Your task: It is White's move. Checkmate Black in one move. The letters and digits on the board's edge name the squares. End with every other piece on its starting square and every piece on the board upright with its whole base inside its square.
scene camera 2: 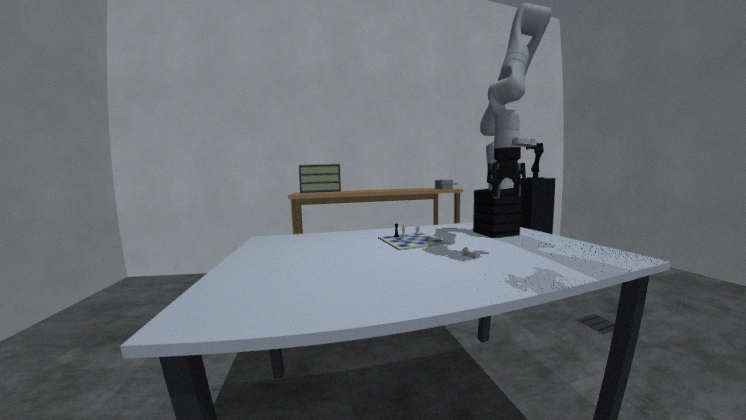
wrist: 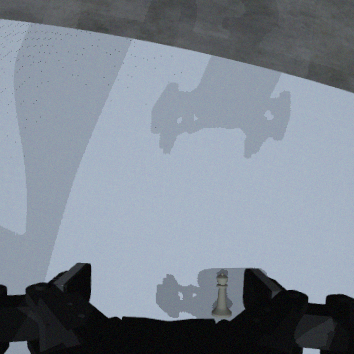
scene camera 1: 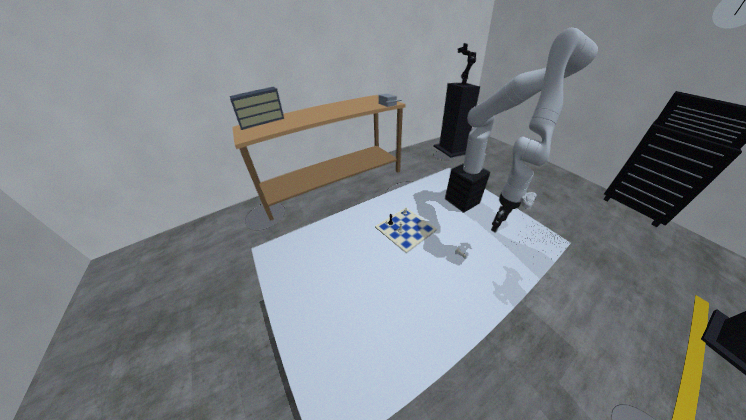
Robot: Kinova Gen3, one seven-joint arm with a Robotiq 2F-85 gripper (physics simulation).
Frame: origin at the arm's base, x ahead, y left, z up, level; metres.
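Where they show: gripper, fingertip midpoint: [scene camera 2: 506, 197] [wrist: 167, 283] [scene camera 1: 498, 225]; arm's base, origin of the base link: [scene camera 1: 471, 169].
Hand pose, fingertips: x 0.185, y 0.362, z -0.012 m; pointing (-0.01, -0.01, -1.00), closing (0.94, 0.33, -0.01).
Observation:
Things, the pixels of their top centre, and the offset from my fingertips. Level surfaces: height alone.
- white piece with a crown-like head, middle of its top: [wrist: 223, 298] [scene camera 2: 470, 248] [scene camera 1: 462, 250] dz -0.167, dx +0.090, dy -0.053 m
- chessboard, middle of its top: [scene camera 2: 411, 239] [scene camera 1: 406, 227] dz -0.187, dx +0.236, dy -0.301 m
- upright black piece, middle of its top: [scene camera 2: 396, 222] [scene camera 1: 390, 213] dz -0.123, dx +0.291, dy -0.362 m
- upright white piece, middle of its top: [scene camera 2: 403, 224] [scene camera 1: 401, 221] dz -0.123, dx +0.271, dy -0.294 m
- white table, its level: dz -0.193 m
A white piece with a crown-like head [scene camera 1: 461, 252] [scene camera 2: 470, 253] [wrist: 222, 296] lies on its side on the table, off the board. My gripper [scene camera 1: 495, 228] [scene camera 2: 506, 194] [wrist: 167, 283] is open and empty, high above the table; in the wrist view the piece shows between its fingers, nearer the right one, well below them. The chessboard [scene camera 1: 406, 244] [scene camera 2: 413, 245] carries an upright black piece [scene camera 1: 390, 220] [scene camera 2: 396, 230], an upright white piece [scene camera 1: 400, 228] [scene camera 2: 403, 232] near it, and a shorter white piece [scene camera 1: 406, 211] [scene camera 2: 417, 229] towards the back. Their exact squares are too small to read.
The arm's black pedestal [scene camera 1: 466, 192] [scene camera 2: 495, 214] stands at the back right of the white table [scene camera 1: 354, 302] [scene camera 2: 313, 292] [wrist: 150, 210]. The table's curved edge crosses the top of the wrist view. A wooden bench [scene camera 1: 323, 115] [scene camera 2: 370, 195] stands behind.

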